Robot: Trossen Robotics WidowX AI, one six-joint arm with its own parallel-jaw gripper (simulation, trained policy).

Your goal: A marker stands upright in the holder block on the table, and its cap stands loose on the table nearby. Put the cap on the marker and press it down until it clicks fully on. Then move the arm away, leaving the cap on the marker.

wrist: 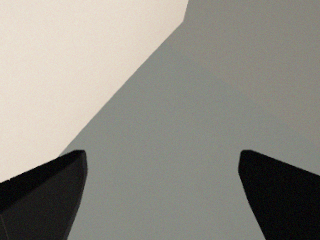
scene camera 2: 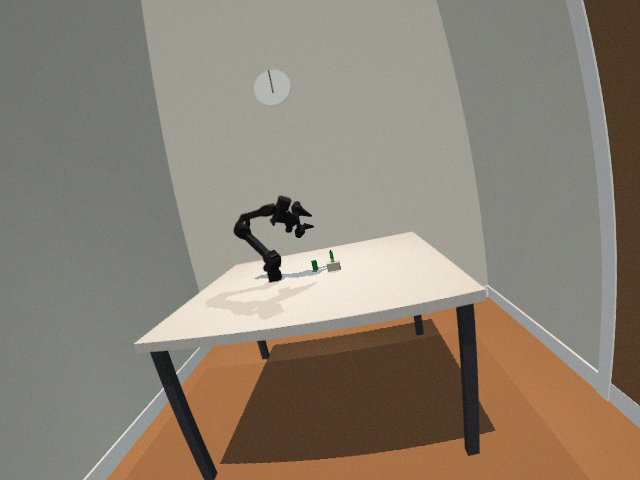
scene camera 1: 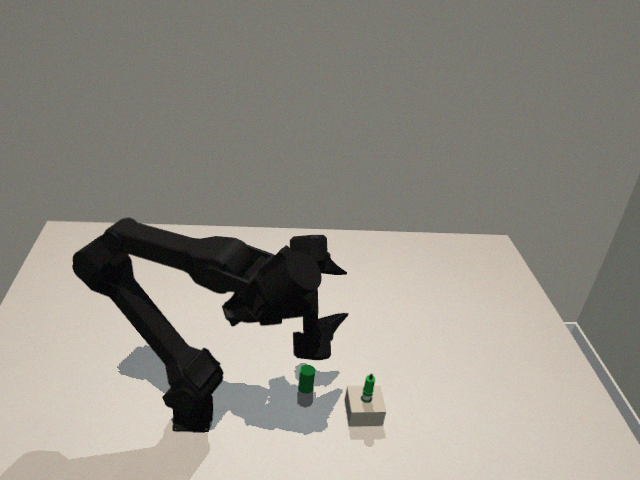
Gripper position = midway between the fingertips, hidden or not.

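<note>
My gripper (scene camera 1: 345,293), (wrist: 164,161): visible.
</note>
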